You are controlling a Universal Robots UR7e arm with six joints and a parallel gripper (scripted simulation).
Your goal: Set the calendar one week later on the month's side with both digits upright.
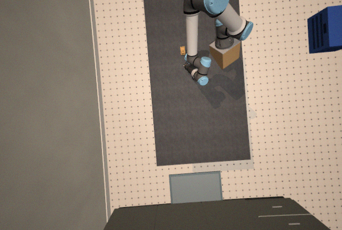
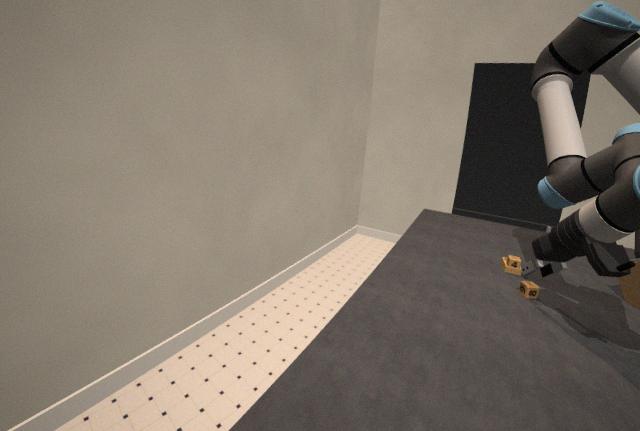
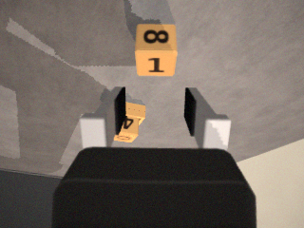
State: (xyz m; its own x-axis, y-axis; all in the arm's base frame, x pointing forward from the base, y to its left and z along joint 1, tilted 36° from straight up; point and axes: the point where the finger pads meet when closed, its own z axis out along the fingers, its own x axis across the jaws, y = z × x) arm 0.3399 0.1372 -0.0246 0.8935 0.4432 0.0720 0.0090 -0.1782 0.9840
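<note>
The number cube is 1 cm to the right of my hand and 6 cm below it.
</note>
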